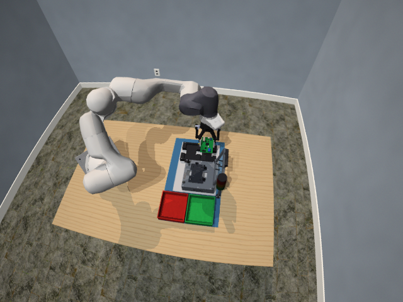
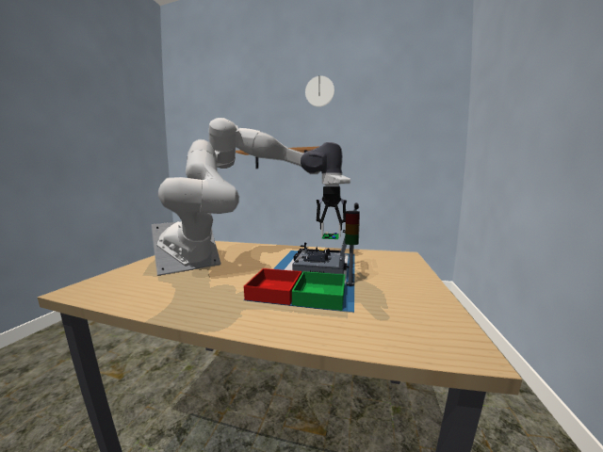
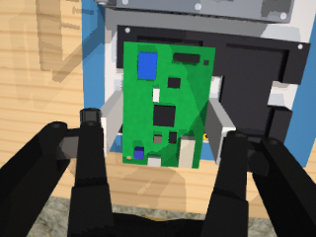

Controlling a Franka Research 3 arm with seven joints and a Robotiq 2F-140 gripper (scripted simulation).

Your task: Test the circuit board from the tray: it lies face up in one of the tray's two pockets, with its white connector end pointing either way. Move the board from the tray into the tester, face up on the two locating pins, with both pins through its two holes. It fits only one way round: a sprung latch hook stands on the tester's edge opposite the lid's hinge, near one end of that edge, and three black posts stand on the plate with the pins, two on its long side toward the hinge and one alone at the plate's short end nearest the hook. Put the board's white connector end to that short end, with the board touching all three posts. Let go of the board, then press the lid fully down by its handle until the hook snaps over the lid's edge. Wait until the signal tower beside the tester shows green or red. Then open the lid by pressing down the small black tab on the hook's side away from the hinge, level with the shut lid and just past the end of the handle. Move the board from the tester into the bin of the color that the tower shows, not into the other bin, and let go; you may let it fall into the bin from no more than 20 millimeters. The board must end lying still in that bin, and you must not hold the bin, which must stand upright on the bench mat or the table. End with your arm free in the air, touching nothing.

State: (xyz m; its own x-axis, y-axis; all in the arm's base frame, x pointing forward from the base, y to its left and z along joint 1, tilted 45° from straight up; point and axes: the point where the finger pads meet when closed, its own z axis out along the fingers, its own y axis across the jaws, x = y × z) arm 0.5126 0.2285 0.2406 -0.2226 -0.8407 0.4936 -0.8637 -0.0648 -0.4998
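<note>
Now: hand 150 mm to the left of the tester plate, 80 mm past it and 60 mm above it. Round my hand: green circuit board (20 mm below); then clear lid (190 mm to the right, 50 mm above, 40 mm ahead); then green bin (360 mm to the right, 120 mm below, 90 mm behind).
</note>
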